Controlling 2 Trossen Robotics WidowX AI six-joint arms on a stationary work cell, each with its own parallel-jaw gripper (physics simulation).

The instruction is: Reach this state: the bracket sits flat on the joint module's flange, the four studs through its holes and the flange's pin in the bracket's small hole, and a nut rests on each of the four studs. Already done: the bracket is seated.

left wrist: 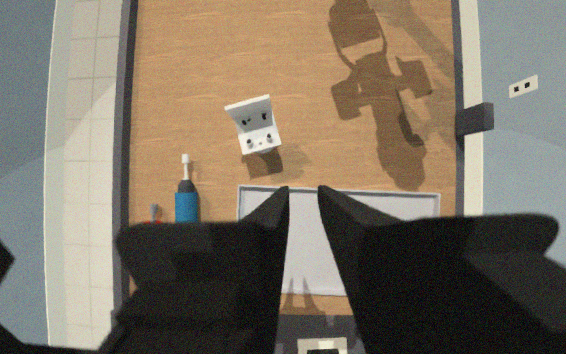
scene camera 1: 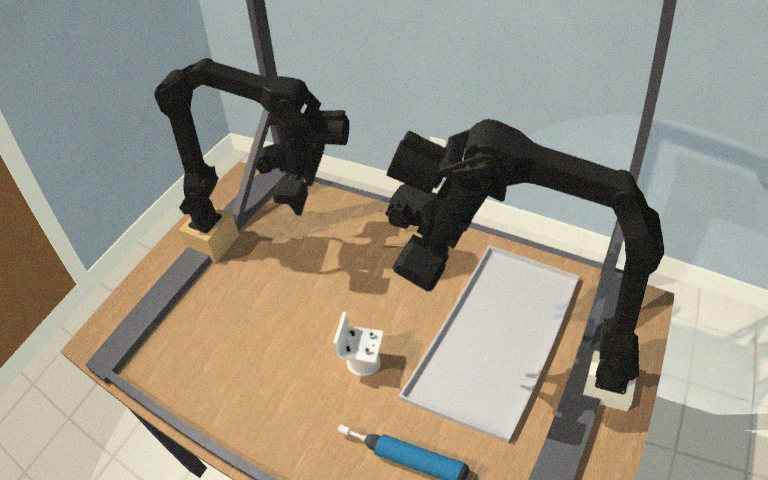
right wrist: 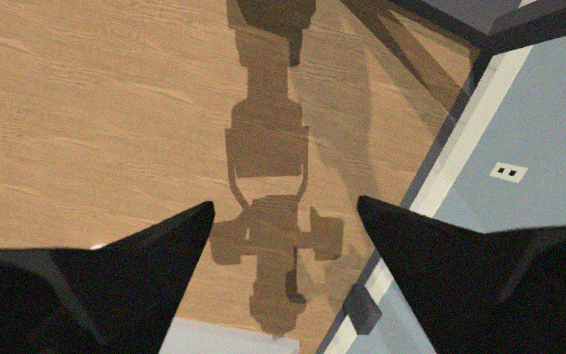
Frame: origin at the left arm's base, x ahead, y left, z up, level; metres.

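Where they show: left gripper, between the fingertips: (left wrist: 303, 192); right gripper, between the fingertips: (scene camera 1: 304, 199) (right wrist: 286, 205); left arm's base, origin of its link: (scene camera 1: 612, 377); right arm's base, origin of its link: (scene camera 1: 205, 221).
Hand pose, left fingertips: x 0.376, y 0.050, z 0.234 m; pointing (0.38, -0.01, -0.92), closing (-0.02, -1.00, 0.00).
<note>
Each offset is from my left fingertips to the top centre of the thing. "spot": to the spot under its first point.
The white L-shaped bracket (scene camera 1: 371, 343) (left wrist: 260, 134) sits on top of the white round joint module {dx +0.095, dy +0.057, dz -0.186 m} (scene camera 1: 363, 366), with its upright plate toward the left in the scene view. Two studs and a small pin show in its lit flat part in the left wrist view; two darker spots lie in the shaded part near the upright plate, and I cannot tell whether they are studs or holes. I see no nut in these views. My left gripper (left wrist: 303, 192) is slightly open and empty, high above the table. My right gripper (right wrist: 286, 205) is wide open and empty, high above the back of the table.
A shallow grey tray {dx -0.128, dy -0.091, dz -0.244 m} (scene camera 1: 492, 339) (left wrist: 310, 250) (right wrist: 225, 341) lies right of the joint module in the scene view. A blue-handled tool {spot: dx -0.087, dy +0.218, dz -0.219 m} (scene camera 1: 419, 455) (left wrist: 186, 206) with a white tip lies near the front. Part of a red-handled thing (left wrist: 152, 222) shows beside it in the left wrist view.
</note>
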